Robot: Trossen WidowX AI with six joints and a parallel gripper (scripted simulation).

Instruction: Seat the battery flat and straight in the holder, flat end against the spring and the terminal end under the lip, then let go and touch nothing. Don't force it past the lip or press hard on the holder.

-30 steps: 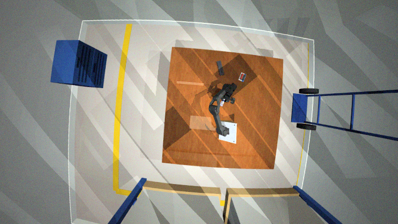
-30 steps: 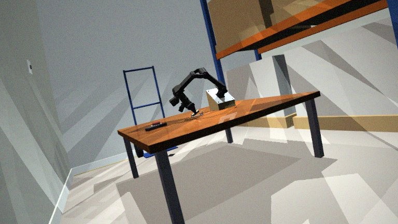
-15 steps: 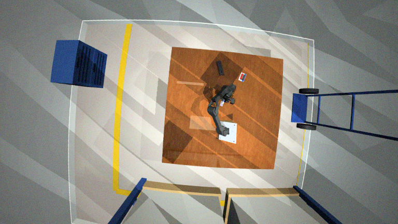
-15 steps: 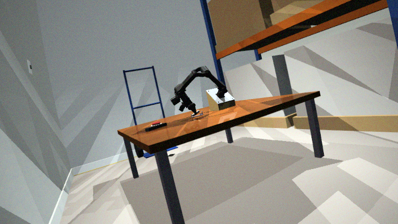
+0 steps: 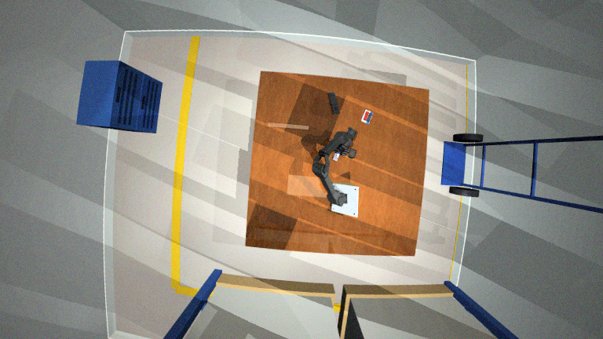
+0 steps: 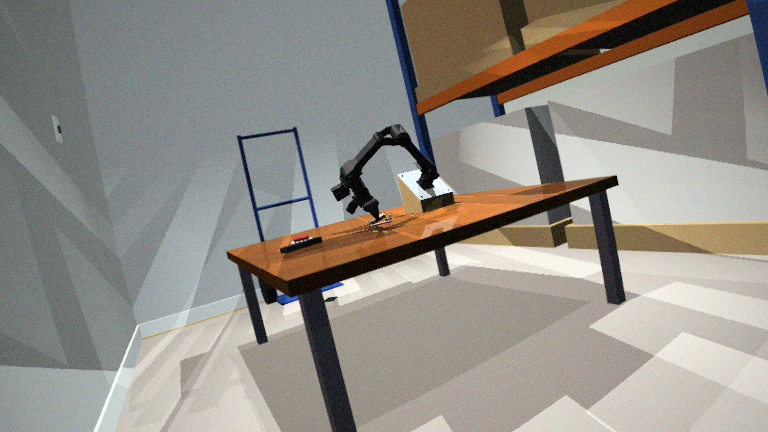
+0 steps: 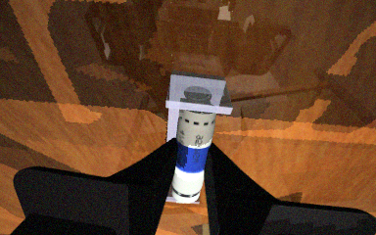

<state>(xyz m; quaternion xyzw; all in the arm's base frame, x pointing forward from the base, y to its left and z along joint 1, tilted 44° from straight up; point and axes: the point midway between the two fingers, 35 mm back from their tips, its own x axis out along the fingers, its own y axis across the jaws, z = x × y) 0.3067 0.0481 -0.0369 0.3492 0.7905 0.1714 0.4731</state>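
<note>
The battery lies 1 cm above my gripper tip. The rest, counted from my gripper tip: dark bar: 36 cm ahead, 2 cm to the left; then white card: 27 cm ahead, 22 cm to the right, 1 cm below.
</note>
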